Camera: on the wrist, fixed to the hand. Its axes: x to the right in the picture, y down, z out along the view.
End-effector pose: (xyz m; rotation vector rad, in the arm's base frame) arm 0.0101 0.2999 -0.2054 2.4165 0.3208 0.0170
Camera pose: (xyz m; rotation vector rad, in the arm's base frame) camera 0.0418 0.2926 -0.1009 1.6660 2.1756 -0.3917
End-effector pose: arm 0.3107 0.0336 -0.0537 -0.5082 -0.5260 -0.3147
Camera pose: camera 0.3894 0.0580 -0.1257 0.1596 -0.6061 -1.7764
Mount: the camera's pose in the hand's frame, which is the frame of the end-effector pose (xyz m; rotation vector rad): 0.0214 0.0797 -0.0719 0.1183 0.2442 -1.5423
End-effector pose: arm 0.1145 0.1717 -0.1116 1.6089 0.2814 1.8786
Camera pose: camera 0.0196 0.1400 -0.0672 0.6692 1.2903 0.7765
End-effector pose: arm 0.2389 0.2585 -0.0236 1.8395 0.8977 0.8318
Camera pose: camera 0.2093 0.2805 0.0795 0.6412 2.0594 -0.0278
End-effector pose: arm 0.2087 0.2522 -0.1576 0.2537 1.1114 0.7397
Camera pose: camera 0.1177 0.3129 -0.1624 -0.5955 1.2119 -0.6891
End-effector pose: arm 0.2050 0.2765 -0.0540 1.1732 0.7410 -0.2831
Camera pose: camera 0.2386 0.3761 -0.0234 0.5109 1.7658 -1.4765
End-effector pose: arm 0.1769 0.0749 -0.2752 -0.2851 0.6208 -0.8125
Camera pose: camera 0.1907 0.1113 -0.3775 -0.5619 0.4991 -2.3811
